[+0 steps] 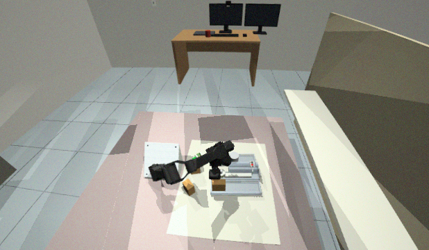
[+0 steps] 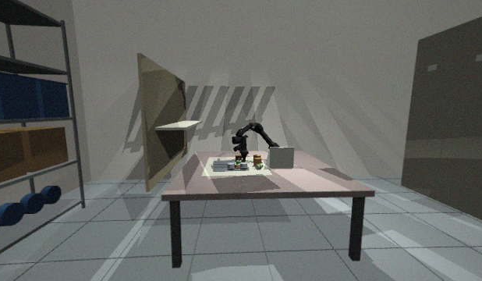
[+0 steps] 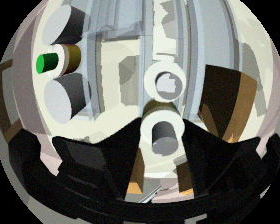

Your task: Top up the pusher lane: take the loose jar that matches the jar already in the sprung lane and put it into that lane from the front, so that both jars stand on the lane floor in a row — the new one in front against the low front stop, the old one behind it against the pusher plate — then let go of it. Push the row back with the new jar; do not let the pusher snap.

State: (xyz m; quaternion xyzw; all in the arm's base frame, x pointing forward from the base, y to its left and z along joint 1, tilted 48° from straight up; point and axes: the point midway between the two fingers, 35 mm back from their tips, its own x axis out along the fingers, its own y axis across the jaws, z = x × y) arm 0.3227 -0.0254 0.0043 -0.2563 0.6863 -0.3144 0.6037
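The grey lane unit is 150 mm ahead of my gripper tip, 30 mm below it and 20 mm to the left of it. Round my gripper tip: small red part (220 mm ahead, 30 mm to the left, 20 mm above).
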